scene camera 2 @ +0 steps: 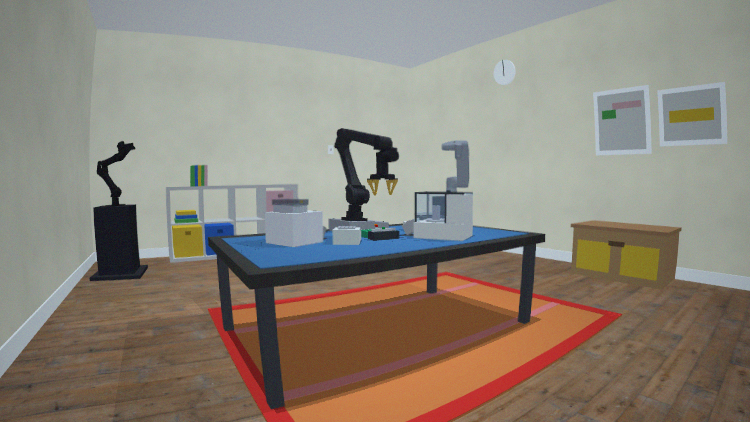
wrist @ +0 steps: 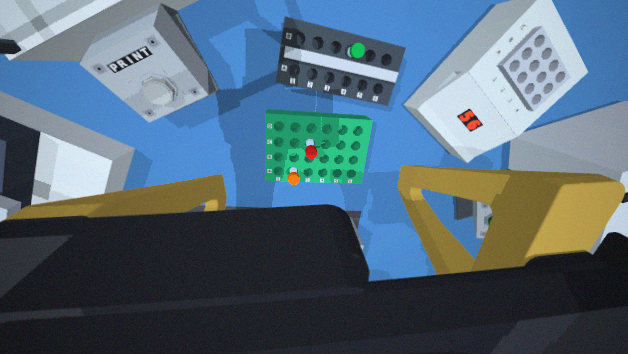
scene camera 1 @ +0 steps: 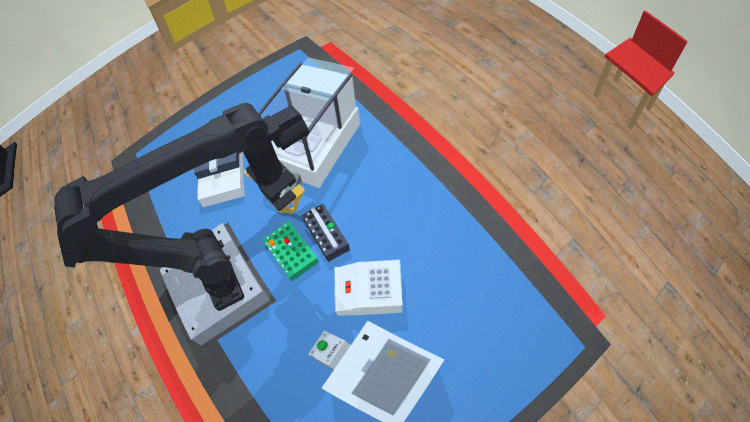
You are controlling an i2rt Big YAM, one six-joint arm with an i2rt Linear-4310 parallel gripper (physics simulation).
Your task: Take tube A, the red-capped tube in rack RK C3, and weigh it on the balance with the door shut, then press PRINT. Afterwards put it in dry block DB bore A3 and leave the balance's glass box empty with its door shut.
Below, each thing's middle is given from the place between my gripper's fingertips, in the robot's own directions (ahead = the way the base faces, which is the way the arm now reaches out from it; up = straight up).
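My hand is 17 cm short of the balance point(scene camera 1: 331, 124) and 25 cm to the right of it, and 9 cm above it. As for the PRINT button box point(wrist: 151, 62), it sits 4 cm ahead of my hand, 15 cm to the left of it and 16 cm below it. The green-button box point(scene camera 1: 329, 350) is 33 cm to the right of my hand and 6 cm behind it, at 16 cm below. And the grey-topped device point(scene camera 1: 380, 369)? It is 43 cm to the right of my hand and 10 cm below it.
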